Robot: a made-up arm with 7 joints.
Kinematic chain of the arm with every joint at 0, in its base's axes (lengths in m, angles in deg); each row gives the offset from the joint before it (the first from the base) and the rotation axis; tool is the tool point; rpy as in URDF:
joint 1: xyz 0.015 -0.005 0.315 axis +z
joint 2: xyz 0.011 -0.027 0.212 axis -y
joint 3: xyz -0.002 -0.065 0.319 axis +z
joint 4: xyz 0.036 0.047 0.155 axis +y
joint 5: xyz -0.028 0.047 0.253 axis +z
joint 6: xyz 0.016 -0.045 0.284 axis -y
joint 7: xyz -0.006 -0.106 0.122 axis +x
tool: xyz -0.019 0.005 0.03 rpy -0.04 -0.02 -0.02
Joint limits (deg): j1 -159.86..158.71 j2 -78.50..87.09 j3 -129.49..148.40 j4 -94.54..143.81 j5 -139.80..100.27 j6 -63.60..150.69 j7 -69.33..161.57
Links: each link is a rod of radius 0.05 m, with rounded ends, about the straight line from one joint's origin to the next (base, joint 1, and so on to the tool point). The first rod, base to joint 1, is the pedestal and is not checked.
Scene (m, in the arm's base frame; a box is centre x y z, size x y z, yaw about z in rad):
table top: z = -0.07
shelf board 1: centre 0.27 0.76 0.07 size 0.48 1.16 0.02 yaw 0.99
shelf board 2: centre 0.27 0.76 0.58 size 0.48 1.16 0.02 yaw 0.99
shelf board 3: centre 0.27 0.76 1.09 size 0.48 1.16 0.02 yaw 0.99
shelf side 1: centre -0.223 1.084 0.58 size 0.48 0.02 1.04 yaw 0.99
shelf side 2: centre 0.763 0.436 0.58 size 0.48 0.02 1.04 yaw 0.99
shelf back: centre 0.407 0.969 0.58 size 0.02 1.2 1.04 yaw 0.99
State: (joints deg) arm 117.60 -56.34 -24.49 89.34 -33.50 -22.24 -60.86
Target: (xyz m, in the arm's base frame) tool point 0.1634 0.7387 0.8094
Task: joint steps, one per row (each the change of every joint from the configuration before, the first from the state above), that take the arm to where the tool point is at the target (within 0.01 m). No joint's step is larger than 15 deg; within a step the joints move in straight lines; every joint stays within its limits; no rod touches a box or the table.
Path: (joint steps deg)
1: 4.39 7.61 6.69 11.41 2.59 -3.00 -0.92
2: 4.39 7.62 6.68 11.41 2.59 -3.00 -0.91
3: 4.40 7.61 6.69 11.41 2.59 -3.00 -0.92
4: -3.40 12.66 0.72 1.70 0.84 -2.43 -0.77
5: -3.40 12.66 0.71 1.70 0.85 -2.43 -0.77
6: -3.40 12.66 0.72 1.71 0.84 -2.42 -0.78
7: -3.39 12.66 0.72 1.70 0.84 -2.43 -0.77
8: -3.40 12.66 0.71 1.70 0.84 -2.43 -0.78
9: -1.29 -11.51 -7.19 -9.04 -2.59 3.77 0.99
10: -1.30 -11.51 -7.20 -9.04 -2.59 3.77 0.99
11: -1.29 -11.51 -7.20 -9.04 -2.60 3.77 0.99

